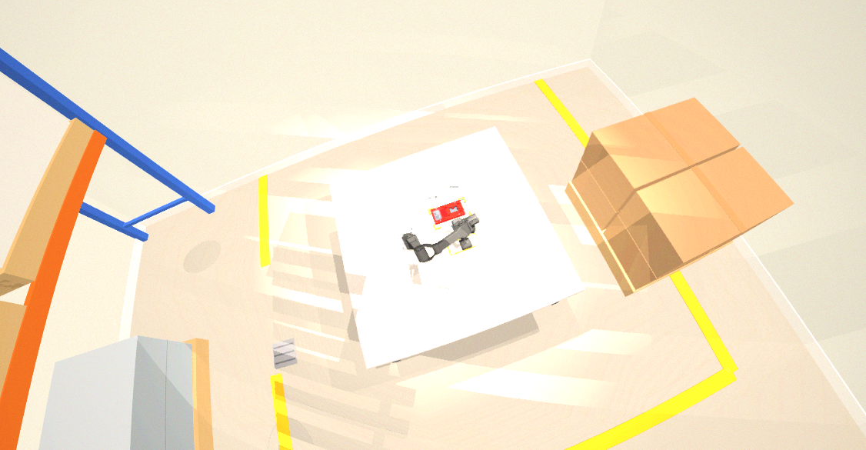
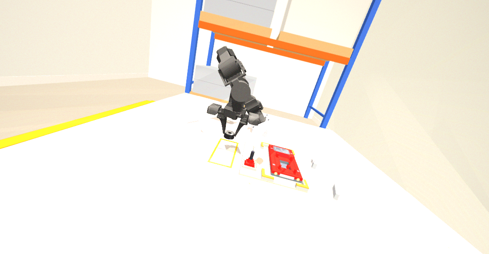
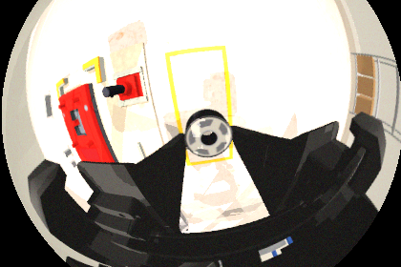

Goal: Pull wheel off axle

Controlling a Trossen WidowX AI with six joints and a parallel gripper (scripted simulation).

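The wheel lies right at my gripper tip.
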